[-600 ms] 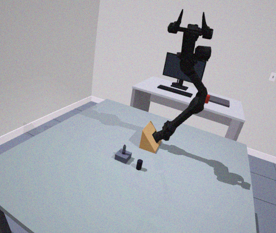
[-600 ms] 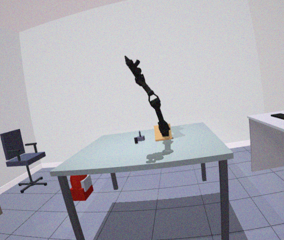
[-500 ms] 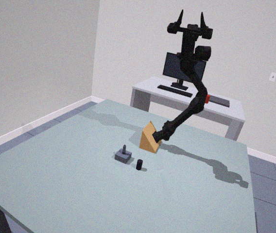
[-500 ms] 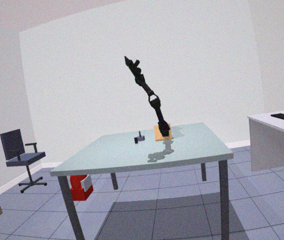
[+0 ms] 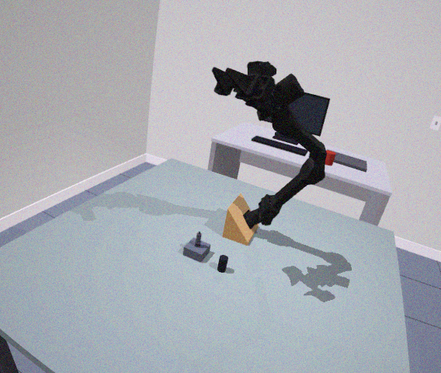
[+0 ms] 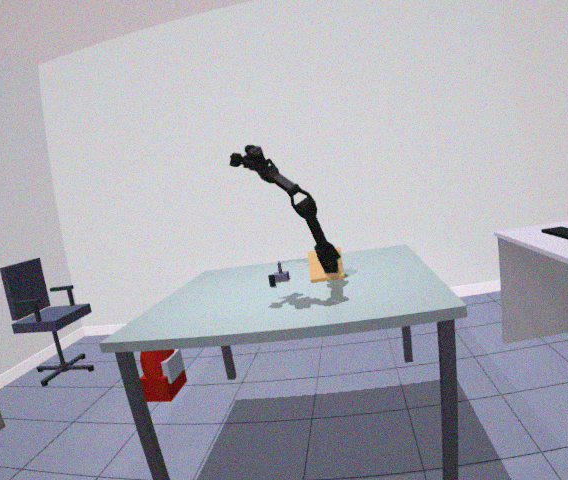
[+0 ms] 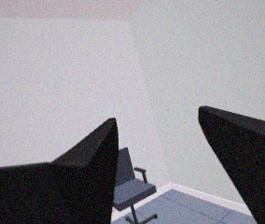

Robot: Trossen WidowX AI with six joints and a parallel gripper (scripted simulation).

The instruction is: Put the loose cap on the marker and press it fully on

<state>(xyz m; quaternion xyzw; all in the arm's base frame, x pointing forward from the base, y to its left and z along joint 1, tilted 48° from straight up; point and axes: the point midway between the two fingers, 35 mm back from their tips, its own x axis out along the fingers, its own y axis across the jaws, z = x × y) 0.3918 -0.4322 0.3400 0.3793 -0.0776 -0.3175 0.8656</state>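
The marker cap lies 10 cm behind my gripper tip, 7 cm to the left of it and 61 cm below it. The rest, counted from my gripper tip: holder block (13 cm behind, 4 cm to the right, 62 cm below).
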